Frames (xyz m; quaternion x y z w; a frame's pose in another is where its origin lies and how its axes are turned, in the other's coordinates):
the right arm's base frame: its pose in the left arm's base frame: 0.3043 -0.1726 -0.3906 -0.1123 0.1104 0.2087 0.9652
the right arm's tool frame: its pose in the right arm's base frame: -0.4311 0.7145 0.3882 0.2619 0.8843 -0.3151 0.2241
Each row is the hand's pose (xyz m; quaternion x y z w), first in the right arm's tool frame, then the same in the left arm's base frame.
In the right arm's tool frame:
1: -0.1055 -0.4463 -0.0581 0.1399 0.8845 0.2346 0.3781
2: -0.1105 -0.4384 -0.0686 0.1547 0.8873 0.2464 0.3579
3: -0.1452 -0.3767 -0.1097 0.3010 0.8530 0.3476 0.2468
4: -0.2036 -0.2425 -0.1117 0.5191 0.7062 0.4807 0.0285
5: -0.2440 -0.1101 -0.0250 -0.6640 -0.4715 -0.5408 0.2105
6: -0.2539 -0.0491 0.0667 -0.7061 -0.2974 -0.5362 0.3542
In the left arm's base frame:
1: -0.3261 0.1434 0.3525 -0.5847 -0.4726 0.2139 0.6237
2: -0.3241 0.1570 0.3554 -0.5993 -0.4493 0.2168 0.6261
3: -0.2970 0.2341 0.3516 -0.7073 -0.2850 0.2839 0.5813
4: -0.2206 0.3386 0.2832 -0.8149 0.0275 0.3682 0.4467
5: -0.1274 0.3773 0.1548 -0.8074 0.3486 0.3952 0.2652
6: -0.0728 0.3579 0.0606 -0.7440 0.5310 0.3800 0.1418

